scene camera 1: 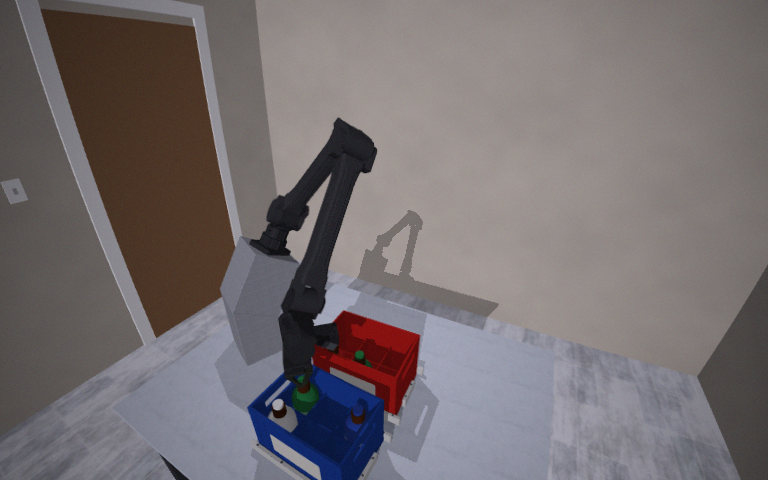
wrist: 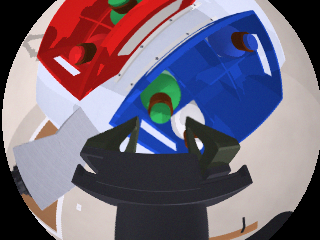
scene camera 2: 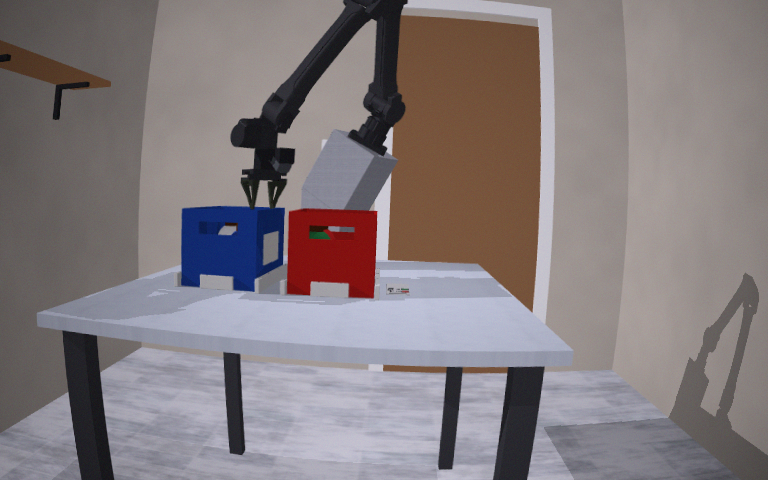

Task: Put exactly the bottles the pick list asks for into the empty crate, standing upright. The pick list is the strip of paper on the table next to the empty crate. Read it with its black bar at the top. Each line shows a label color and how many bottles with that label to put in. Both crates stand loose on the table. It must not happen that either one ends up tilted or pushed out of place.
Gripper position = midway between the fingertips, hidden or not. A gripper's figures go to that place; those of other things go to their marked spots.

Labels:
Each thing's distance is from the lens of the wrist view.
my gripper [wrist: 162,120]: 13 cm
blue bottle [wrist: 228,42]: 19 cm
blue crate [wrist: 199,67]: 29 cm
The marked spots on the blue bottle and the blue crate are 13 cm apart.

